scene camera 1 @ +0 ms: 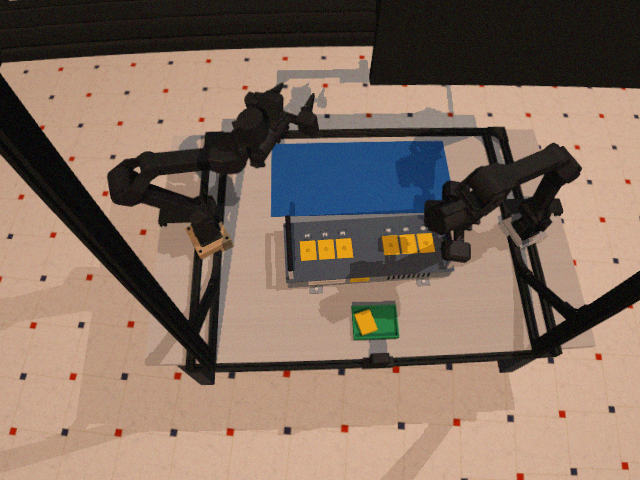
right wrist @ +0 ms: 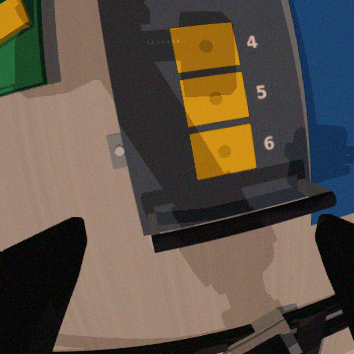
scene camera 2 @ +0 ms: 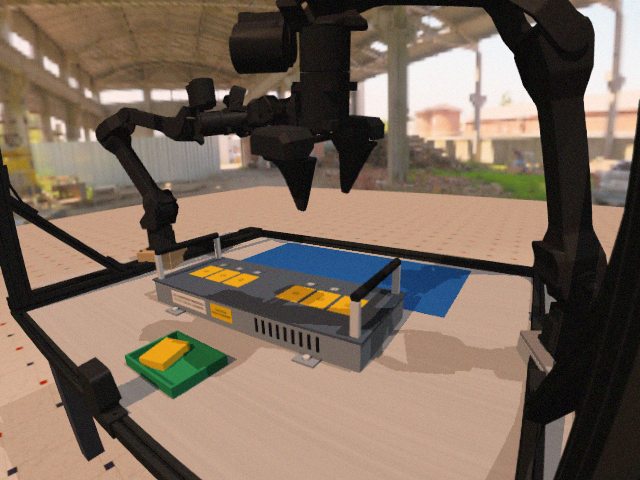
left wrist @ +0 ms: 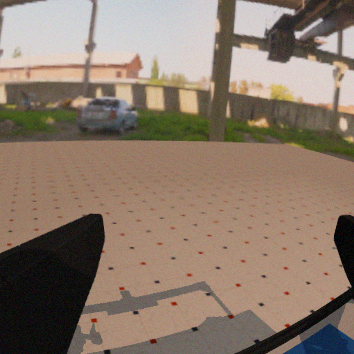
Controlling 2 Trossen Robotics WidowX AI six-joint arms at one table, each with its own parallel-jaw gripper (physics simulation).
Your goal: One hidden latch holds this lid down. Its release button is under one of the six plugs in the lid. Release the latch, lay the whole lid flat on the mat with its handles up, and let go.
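Seen in the pictures: left gripper, between the fingertips: (scene camera 1: 298, 88) (left wrist: 225, 229); right gripper, between the fingertips: (right wrist: 203, 229) (scene camera 2: 325, 201); left arm's base, origin of its link: (scene camera 1: 207, 233); right arm's base, origin of its link: (scene camera 1: 525, 227).
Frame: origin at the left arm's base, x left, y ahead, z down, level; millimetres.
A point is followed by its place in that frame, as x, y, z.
Observation:
The grey lid (scene camera 1: 367, 242) @[-253, 371, -2] (scene camera 2: 258, 294) @[-302, 359, -2] lies flat on its box, handles up. Three yellow plugs (scene camera 1: 326, 249) @[-214, 262, -2] (scene camera 2: 223, 275) @[-213, 263, -2] sit in it at the left and three more (scene camera 1: 408, 243) @[-315, 468, -2] (right wrist: 215, 99) @[-316, 469, -2], numbered 4 to 6, at the right. The left handle (scene camera 1: 288, 245) @[-177, 166, -63] (scene camera 2: 188, 242) @[-175, 175, -60] is bare; the right handle (scene camera 2: 375, 279) @[-383, 550, -63] (right wrist: 245, 222) @[-365, 551, -63] is hidden by the arm in scene camera 1. My right gripper (scene camera 2: 324, 200) @[-386, 483, -171] (right wrist: 203, 229) @[-386, 483, -171] is open and empty, pointing down above the right handle. My left gripper (scene camera 1: 297, 90) @[61, 340, -330] (left wrist: 225, 229) @[61, 340, -330] is open and empty, beyond the table's far edge.
The blue mat (scene camera 1: 330, 178) @[7, 411, 45] (scene camera 2: 305, 258) @[49, 393, 45] lies behind the box. A green tray (scene camera 1: 390, 336) @[-502, 284, 31] (scene camera 2: 206, 367) @[-468, 329, 31] holding a loose yellow block (scene camera 1: 366, 322) @[-438, 250, 31] (scene camera 2: 165, 353) @[-444, 257, 30] stands in front of the box. A black frame (scene camera 1: 289, 365) @[-428, 21, 52] surrounds the table. Small brackets (scene camera 1: 315, 289) @[-285, 184, 40] (right wrist: 118, 151) @[-420, 455, 39] stick out at the box's front foot.

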